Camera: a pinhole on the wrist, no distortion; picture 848 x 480 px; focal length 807.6 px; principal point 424.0 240.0 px. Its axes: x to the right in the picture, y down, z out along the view. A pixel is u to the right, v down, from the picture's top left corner.
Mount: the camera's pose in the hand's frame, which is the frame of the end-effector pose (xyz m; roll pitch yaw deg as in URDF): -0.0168 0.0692 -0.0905 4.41 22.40 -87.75
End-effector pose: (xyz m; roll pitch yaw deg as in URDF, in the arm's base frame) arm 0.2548 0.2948 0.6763 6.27 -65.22 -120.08
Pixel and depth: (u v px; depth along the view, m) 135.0 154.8 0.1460
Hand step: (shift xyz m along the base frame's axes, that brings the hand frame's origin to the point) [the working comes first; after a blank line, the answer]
In the camera's frame: -0.0522 -0.0154 0.1460

0.0875 0.0429 -0.0101
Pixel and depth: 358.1 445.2 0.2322
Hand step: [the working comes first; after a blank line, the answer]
In the camera's frame: -0.0189 0.0590 0.2322

0.0412 0.1036 0.0807
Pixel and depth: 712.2 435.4 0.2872
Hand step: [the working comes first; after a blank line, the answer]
In the camera's frame: 0.1025 0.0695 0.2872

-0.0805 0.1587 0.0871
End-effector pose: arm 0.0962 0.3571 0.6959 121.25 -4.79 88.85
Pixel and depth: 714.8 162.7 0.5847
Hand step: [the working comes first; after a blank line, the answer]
In the camera's frame: 0.2105 -0.0560 0.5847

0.1288 -0.0627 -0.4946
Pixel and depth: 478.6 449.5 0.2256
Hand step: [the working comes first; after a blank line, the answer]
In the camera's frame: 0.0153 0.0585 0.2256

0.0838 0.0336 -0.0836
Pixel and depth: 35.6 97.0 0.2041
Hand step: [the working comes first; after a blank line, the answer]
In the camera's frame: -0.0982 -0.0361 0.2041

0.1541 -0.0720 -0.0049
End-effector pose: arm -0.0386 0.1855 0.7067 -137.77 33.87 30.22
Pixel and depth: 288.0 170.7 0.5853
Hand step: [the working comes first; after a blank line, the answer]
In the camera's frame: -0.0986 -0.0502 0.5853

-0.4153 0.1888 -0.2017
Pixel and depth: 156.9 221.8 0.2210
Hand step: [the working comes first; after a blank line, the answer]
In the camera's frame: -0.0731 -0.0050 0.2210

-0.1226 -0.0066 -0.0944
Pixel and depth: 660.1 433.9 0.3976
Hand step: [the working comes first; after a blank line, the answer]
In the camera's frame: 0.1162 0.0955 0.3976

-0.1334 0.2701 -0.0733
